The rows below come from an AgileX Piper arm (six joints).
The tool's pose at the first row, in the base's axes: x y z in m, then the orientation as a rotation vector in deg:
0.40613 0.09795 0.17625 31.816 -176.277 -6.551
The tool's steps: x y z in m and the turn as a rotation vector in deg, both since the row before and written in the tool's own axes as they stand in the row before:
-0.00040 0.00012 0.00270 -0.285 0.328 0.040
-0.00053 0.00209 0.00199 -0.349 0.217 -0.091
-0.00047 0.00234 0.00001 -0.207 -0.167 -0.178
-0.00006 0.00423 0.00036 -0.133 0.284 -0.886
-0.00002 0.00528 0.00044 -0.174 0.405 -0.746
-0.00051 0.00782 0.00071 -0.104 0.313 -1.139
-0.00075 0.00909 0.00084 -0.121 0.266 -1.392
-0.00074 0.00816 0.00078 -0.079 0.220 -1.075
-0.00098 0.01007 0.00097 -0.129 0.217 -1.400
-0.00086 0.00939 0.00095 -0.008 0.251 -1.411
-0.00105 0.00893 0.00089 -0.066 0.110 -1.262
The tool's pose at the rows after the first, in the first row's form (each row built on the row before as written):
0.40639 0.09839 0.17357 31.705 -175.903 -6.884
0.40609 0.10067 0.17175 31.805 -175.590 -7.350
0.40571 0.10302 0.17194 32.087 -175.660 -7.723
0.40426 0.10701 0.17196 33.412 -175.137 -7.851
0.40233 0.11194 0.17200 34.500 -174.514 -7.997
0.39981 0.11939 0.17202 36.197 -173.884 -8.078
0.39685 0.12806 0.17205 38.275 -173.205 -8.209
0.39406 0.13580 0.17207 39.872 -172.654 -8.282
0.39049 0.14532 0.17210 41.950 -171.973 -8.442
0.38690 0.15409 0.17211 44.040 -171.267 -8.406
0.38348 0.16245 0.17213 45.913 -170.704 -8.509

